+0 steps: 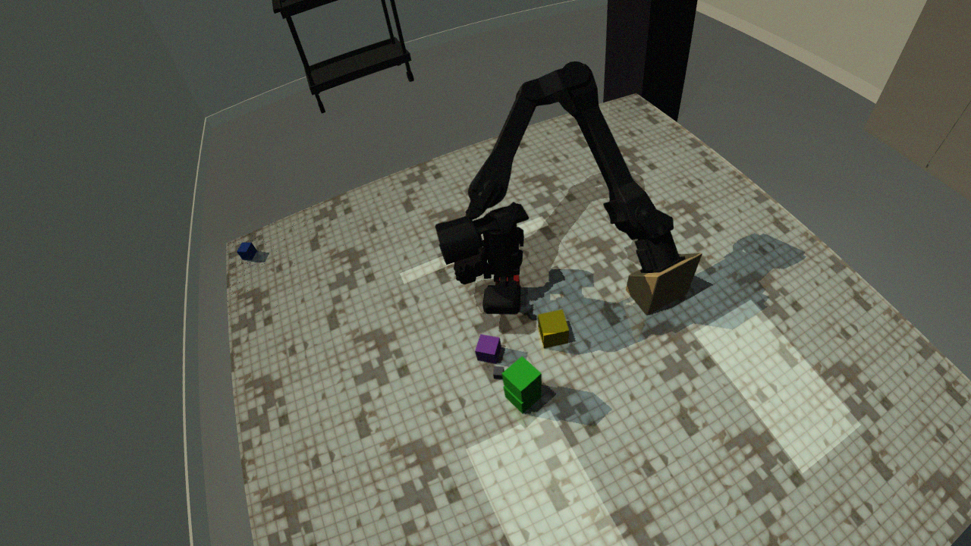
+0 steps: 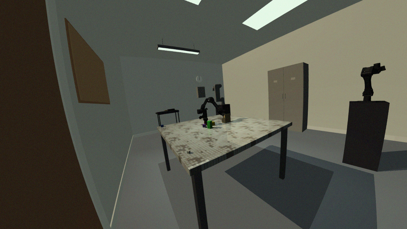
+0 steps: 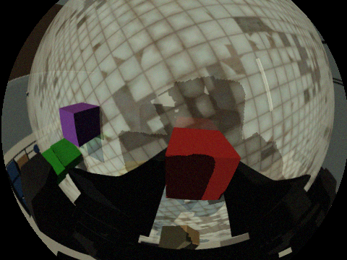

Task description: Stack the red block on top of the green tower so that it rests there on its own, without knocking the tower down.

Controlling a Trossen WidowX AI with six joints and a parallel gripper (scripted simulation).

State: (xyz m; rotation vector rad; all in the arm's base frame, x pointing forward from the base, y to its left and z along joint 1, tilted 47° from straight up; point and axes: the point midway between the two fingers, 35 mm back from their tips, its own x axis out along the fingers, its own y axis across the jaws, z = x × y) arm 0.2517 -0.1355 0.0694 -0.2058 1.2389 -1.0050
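My gripper tip is 90 mm short of the small grey block and 140 mm to the right of it. The rest, counted from my gripper tip: purple block 90 mm ahead, 100 mm to the left, 10 mm above; then red block 20 mm above; then yellow block 30 mm behind, 120 mm to the left, 20 mm above.
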